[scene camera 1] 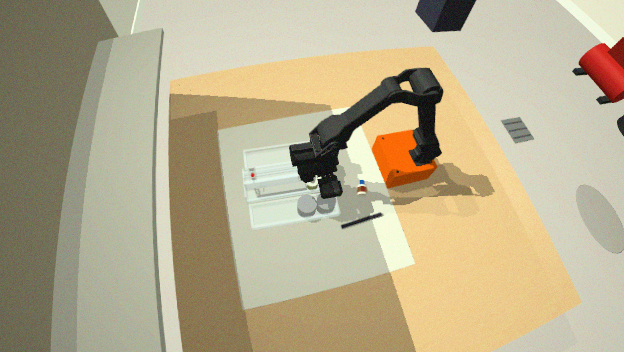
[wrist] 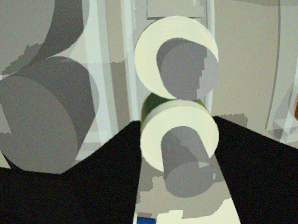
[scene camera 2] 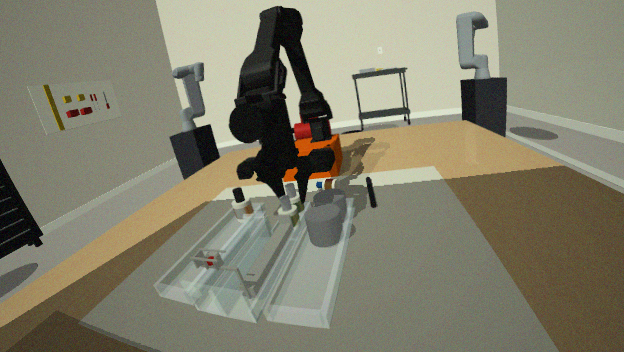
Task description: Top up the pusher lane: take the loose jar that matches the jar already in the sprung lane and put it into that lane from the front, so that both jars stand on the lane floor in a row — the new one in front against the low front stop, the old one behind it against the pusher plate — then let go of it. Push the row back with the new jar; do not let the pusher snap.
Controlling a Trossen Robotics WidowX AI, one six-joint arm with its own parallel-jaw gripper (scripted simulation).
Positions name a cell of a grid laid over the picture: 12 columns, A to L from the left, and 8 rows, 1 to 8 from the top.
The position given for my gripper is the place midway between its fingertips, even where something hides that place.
Observation:
I see my gripper (scene camera 2: F5) and a cream jar (wrist: H5).
My gripper shows as well in scene camera 1 (scene camera 1: G5) and in the wrist view (wrist: H5).

